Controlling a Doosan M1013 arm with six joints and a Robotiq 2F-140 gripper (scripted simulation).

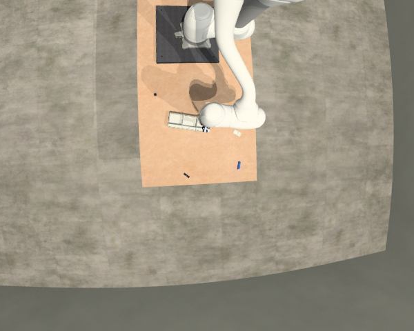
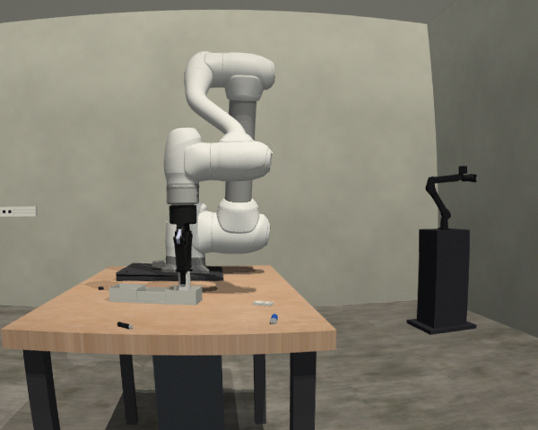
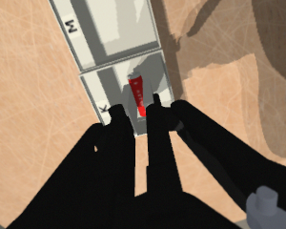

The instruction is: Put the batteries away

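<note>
Now: the red battery 3 cm below my hand. Also, from my hand: grey bin row (1 cm behind, 8 cm to the right, 3 cm below); then small white flat piece (8 cm ahead, 21 cm to the left, 4 cm below); then black battery (31 cm ahead, 13 cm to the right, 5 cm below).
</note>
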